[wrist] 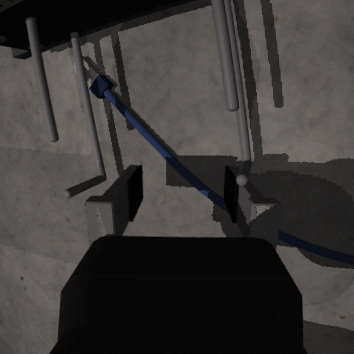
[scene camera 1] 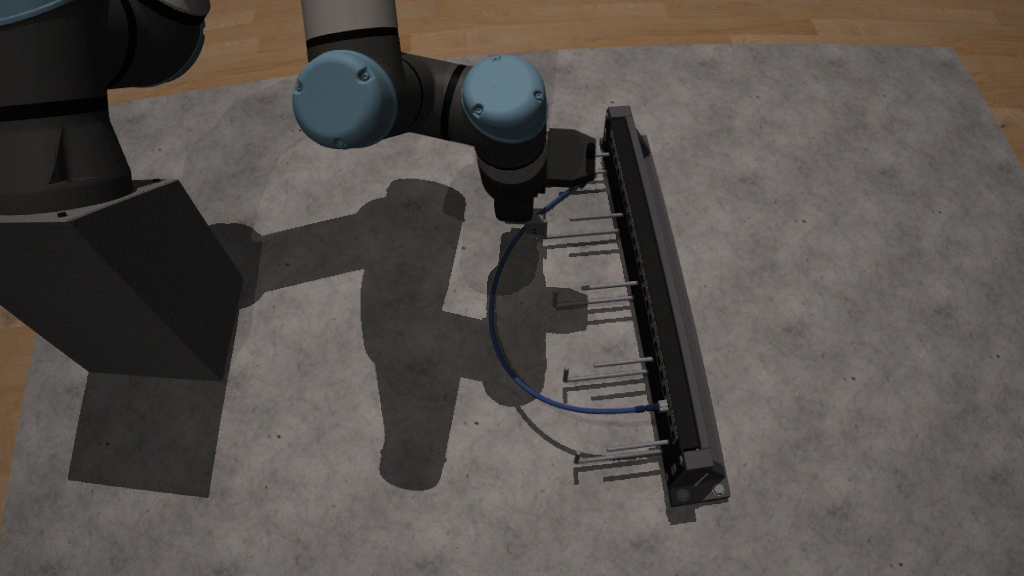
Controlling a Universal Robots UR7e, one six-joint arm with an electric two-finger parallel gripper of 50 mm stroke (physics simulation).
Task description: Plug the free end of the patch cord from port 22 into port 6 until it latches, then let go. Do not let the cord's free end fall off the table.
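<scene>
The patch cord is blue and bows across the table. One end is plugged into the near part of the black patch panel. The free end's dark blue boot shows in the wrist view, beside a hooked rod and short of the panel; its pale plug is dim. In scene camera 1 the free end is hidden by the arm. My gripper is open with nothing between the pads. The cord passes below, under the right finger. Port numbers are not readable.
Pairs of grey rods stick out from the panel's front, some with bent tips. Another pair stands beyond the right finger, its tip close to that finger. The arm's pedestal stands at the left.
</scene>
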